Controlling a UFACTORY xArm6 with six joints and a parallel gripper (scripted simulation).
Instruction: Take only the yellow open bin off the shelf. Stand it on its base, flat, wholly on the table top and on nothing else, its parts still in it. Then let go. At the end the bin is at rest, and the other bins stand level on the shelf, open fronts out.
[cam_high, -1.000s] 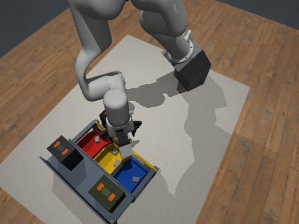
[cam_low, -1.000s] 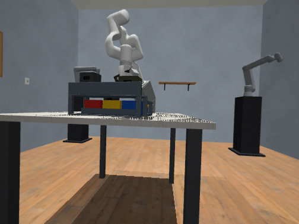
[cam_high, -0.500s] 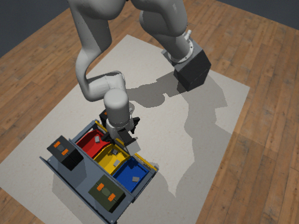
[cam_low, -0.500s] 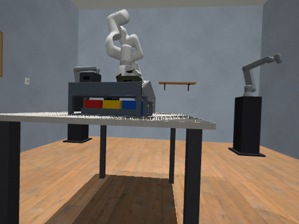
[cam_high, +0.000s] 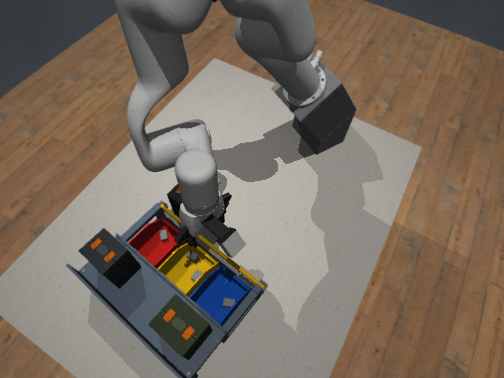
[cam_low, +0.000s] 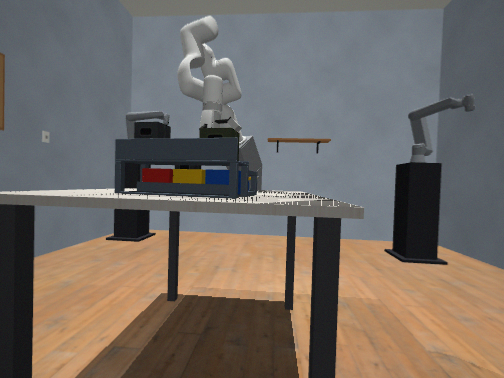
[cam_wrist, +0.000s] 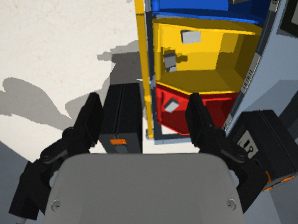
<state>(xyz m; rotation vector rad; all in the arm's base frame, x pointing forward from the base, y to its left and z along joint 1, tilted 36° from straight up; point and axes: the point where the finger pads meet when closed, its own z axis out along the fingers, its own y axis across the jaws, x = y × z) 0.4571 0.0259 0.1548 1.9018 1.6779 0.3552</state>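
Now: the thin yellow bar 10 cm below my hand. Round my hand: red bin (9 cm ahead, 12 cm to the right, 12 cm below); blue bin (12 cm ahead, 10 cm to the left, 12 cm below); yellow open bin (10 cm ahead, 1 cm to the right, 12 cm below).
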